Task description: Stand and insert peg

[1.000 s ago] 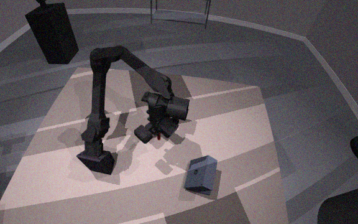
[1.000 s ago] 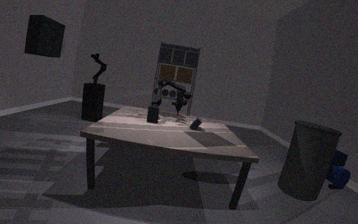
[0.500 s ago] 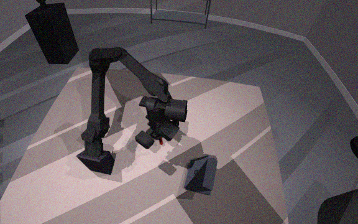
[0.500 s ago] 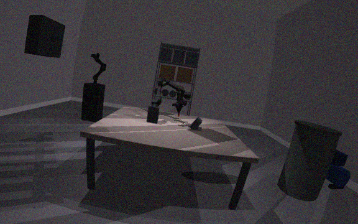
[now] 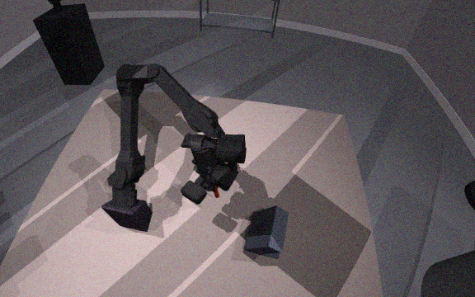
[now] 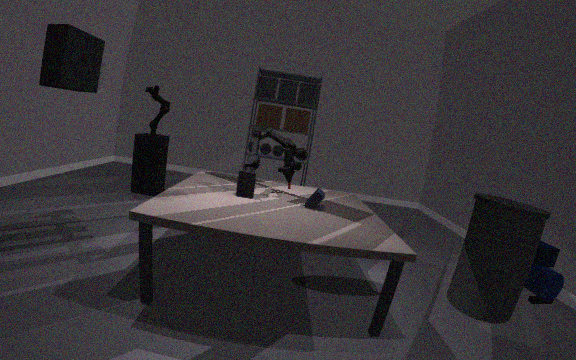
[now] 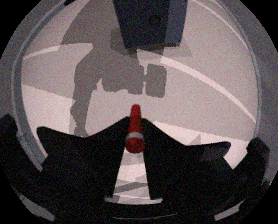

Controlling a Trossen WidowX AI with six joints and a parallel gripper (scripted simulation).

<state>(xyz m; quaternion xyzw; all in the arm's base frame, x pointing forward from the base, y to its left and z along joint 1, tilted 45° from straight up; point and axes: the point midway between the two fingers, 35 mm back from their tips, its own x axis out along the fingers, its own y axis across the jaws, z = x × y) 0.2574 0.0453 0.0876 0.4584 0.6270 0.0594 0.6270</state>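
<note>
Now: gripper tip 17 cm short of the sloped panel, 10 cm to the left of it and 6 cm above it. The rest, counted from my gripper tip: red peg 2 cm above.
</note>
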